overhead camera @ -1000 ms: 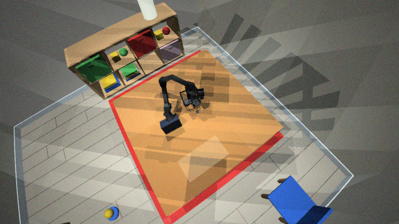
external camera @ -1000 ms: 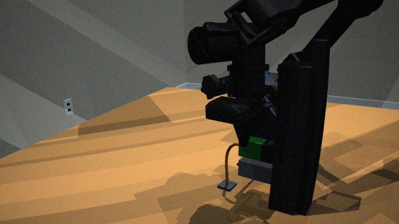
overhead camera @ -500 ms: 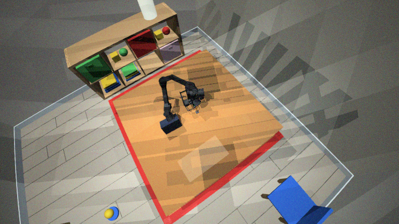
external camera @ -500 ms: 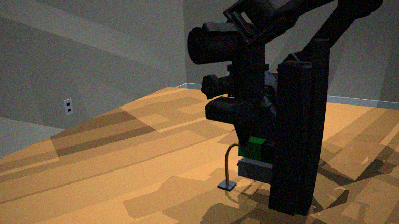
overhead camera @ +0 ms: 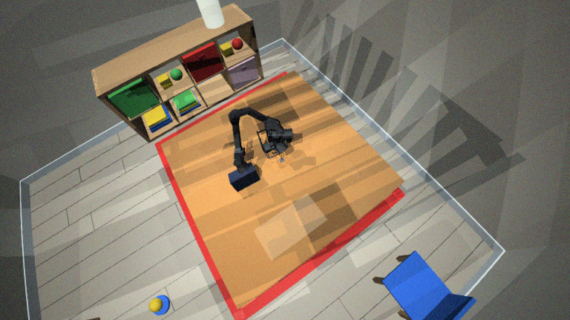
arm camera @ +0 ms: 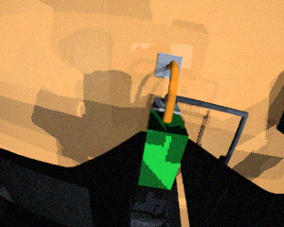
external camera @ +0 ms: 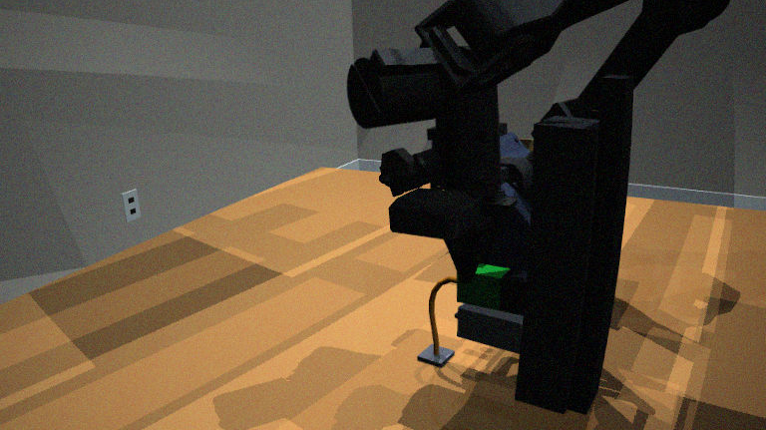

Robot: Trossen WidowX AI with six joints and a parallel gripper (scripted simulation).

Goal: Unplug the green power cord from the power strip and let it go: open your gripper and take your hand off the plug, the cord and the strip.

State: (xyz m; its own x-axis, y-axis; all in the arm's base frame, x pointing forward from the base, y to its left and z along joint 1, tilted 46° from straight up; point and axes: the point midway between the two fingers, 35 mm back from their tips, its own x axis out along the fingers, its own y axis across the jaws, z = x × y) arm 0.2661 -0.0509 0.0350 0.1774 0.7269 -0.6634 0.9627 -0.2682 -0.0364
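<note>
The green plug is 3 cm to the left of my gripper tip. The rest, counted from my gripper tip: grey anchor plate 1 cm behind, 4 cm to the right, 11 cm below.
</note>
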